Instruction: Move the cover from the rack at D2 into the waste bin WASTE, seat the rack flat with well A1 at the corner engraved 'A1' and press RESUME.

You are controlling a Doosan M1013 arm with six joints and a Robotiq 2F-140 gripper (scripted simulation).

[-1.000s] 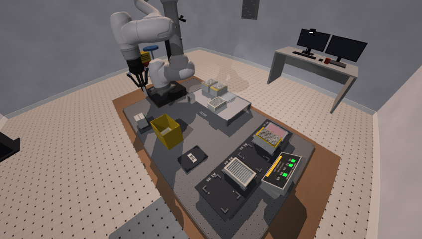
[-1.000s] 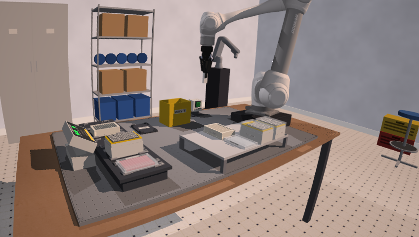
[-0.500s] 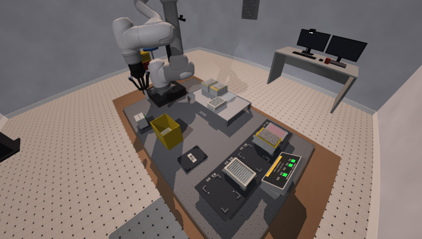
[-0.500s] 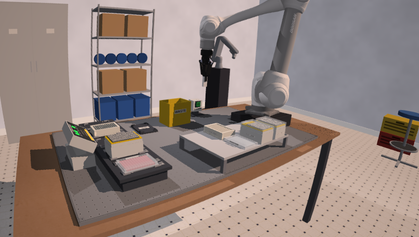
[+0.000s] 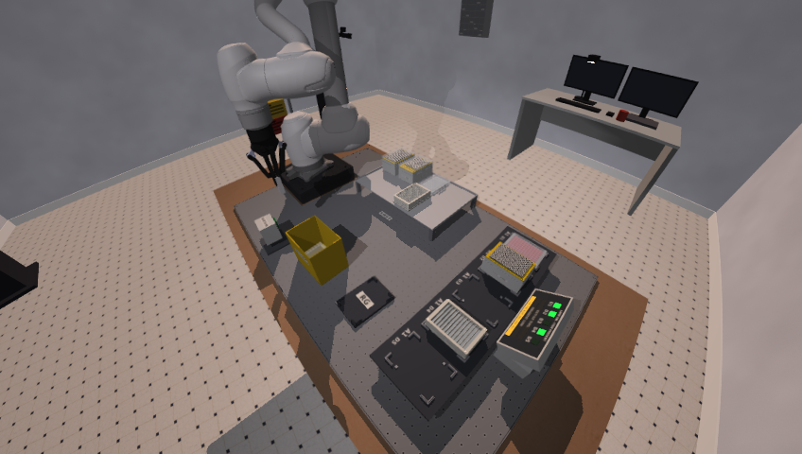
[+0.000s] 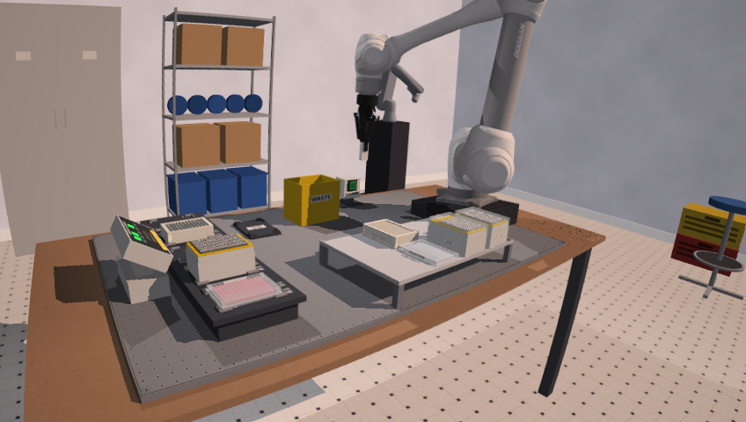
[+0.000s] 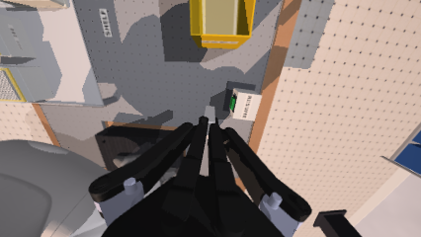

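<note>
Now: hand 2 cm past the resume key box, 7 cm to the left of it and 15 cm above it. Round my hand: reservoir (68 cm ahead, 2 cm to the right, 16 cm below); yellow waste bin (20 cm ahead, 5 cm to the right, 18 cm below); shelf (26 cm ahead, 43 cm to the left, 16 cm below).
</note>
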